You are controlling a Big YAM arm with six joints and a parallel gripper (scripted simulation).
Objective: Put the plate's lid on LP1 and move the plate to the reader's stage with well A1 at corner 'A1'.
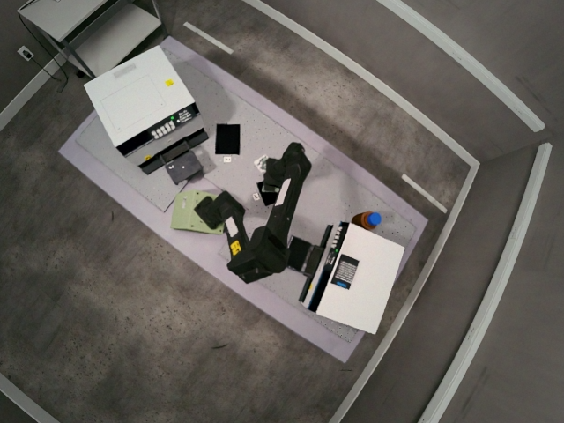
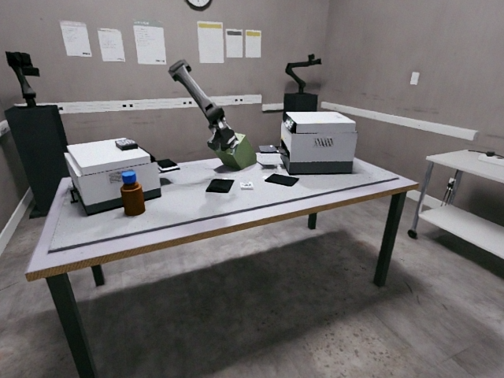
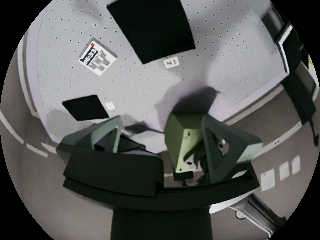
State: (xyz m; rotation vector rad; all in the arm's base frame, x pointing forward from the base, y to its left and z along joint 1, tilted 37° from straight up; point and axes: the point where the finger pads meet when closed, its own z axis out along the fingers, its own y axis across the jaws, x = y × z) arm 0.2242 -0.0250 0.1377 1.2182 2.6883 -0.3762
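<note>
The white well plate lies 300 mm to the right of my hand, 160 mm behind it and 80 mm below it. Also, from my hand: black pad 170 mm below, 60 mm to the right, 40 mm ahead; then white label 220 mm to the left, 170 mm below, 10 mm ahead; then brown capped bottle 490 mm to the right, 170 mm ahead, 60 mm below.
</note>
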